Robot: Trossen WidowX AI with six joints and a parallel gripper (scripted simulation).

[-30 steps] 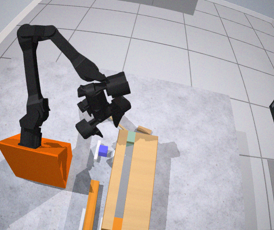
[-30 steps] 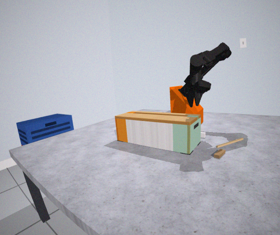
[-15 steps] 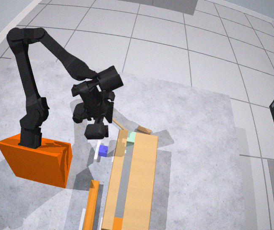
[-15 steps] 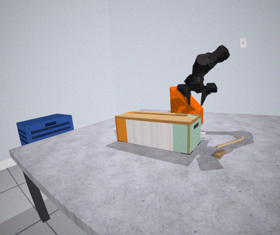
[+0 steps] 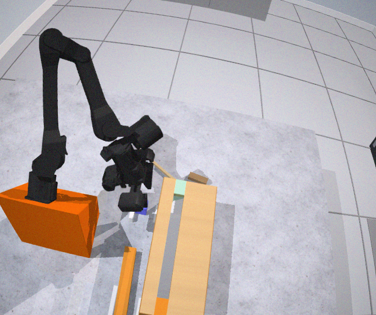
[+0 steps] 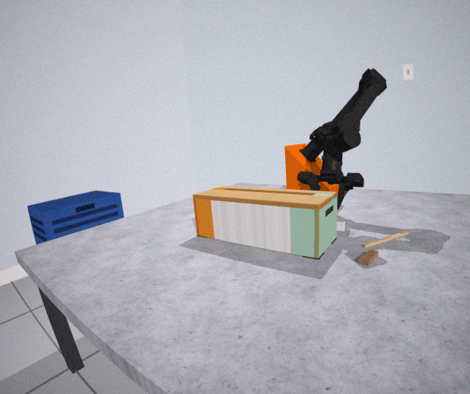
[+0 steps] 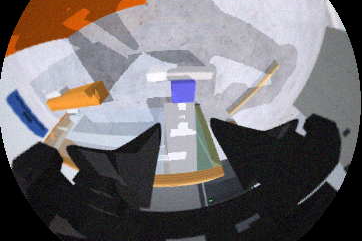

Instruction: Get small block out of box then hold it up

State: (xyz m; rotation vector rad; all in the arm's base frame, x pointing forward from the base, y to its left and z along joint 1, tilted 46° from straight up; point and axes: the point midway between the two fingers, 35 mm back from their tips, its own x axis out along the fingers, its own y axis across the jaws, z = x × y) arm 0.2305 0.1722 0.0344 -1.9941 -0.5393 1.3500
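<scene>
Now: the blue block 60 mm below my gripper tip and 20 mm behind it. Round my gripper tip: tan box 150 mm to the right, 60 mm ahead, 10 mm below; then thin wooden stick 170 mm to the left, 70 mm below, 10 mm ahead.
</scene>
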